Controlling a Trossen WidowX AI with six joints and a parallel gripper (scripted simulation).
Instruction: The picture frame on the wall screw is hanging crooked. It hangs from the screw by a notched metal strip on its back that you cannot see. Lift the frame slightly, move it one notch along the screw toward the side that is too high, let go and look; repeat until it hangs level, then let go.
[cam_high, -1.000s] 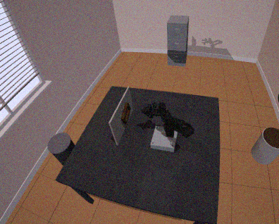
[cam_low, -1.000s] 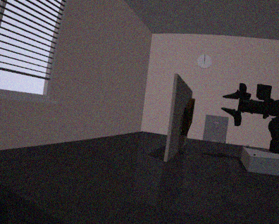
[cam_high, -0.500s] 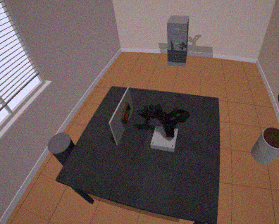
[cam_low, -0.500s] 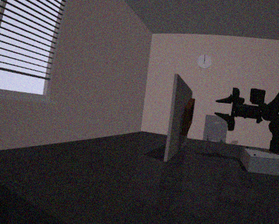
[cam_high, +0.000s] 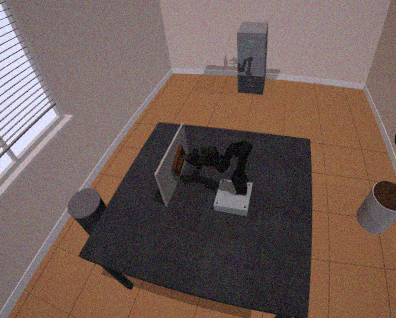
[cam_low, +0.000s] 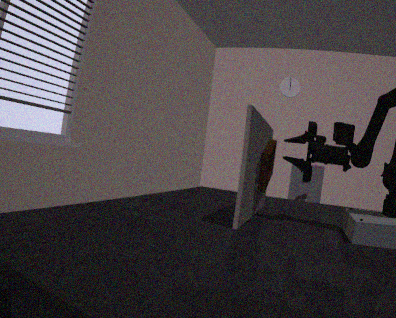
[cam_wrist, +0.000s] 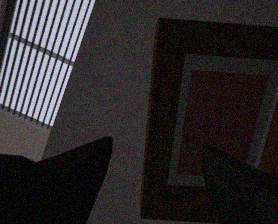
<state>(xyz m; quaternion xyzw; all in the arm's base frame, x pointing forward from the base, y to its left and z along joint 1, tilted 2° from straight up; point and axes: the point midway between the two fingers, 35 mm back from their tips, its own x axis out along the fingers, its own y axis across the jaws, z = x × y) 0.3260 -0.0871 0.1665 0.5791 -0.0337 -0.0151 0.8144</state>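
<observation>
The picture frame is 50 mm ahead of my gripper tip, 20 mm to the right of it and 60 mm below it. Round my gripper tip: upright wall panel: 70 mm ahead, 70 mm below.
</observation>
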